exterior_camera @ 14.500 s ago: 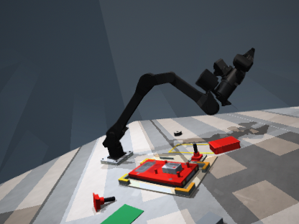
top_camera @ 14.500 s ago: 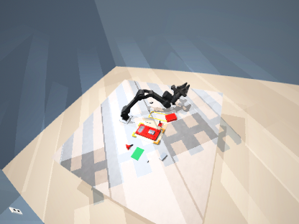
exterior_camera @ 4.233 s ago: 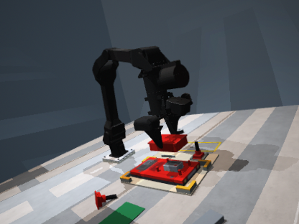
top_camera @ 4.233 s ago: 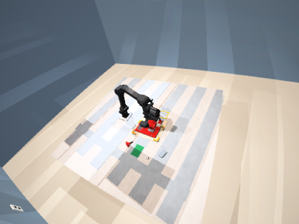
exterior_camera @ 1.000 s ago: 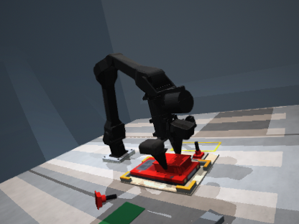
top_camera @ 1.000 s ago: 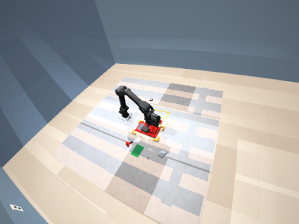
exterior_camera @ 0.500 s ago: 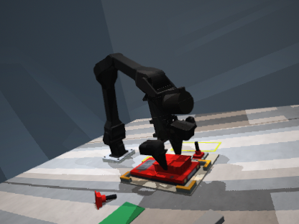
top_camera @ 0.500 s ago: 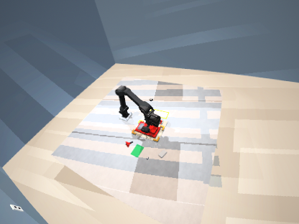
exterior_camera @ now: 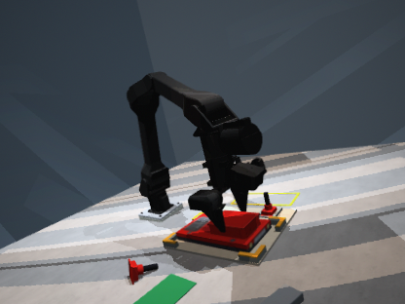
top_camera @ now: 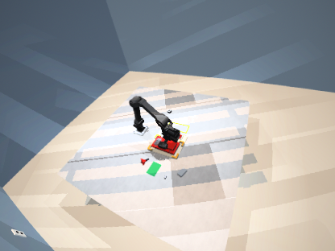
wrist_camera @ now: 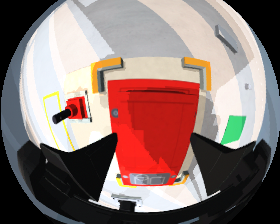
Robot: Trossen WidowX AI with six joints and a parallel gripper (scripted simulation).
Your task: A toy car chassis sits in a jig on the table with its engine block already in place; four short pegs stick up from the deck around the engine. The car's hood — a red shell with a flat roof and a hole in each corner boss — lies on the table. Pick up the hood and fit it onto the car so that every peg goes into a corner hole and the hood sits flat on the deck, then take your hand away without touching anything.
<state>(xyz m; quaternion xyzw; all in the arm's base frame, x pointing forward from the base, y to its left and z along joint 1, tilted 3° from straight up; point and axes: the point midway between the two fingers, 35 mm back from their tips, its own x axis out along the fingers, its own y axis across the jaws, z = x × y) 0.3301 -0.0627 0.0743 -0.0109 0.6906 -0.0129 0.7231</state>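
Right now the red hood is right at my gripper tip. Round my gripper tip: green patch: 20 mm behind, 210 mm to the right, 40 mm below.
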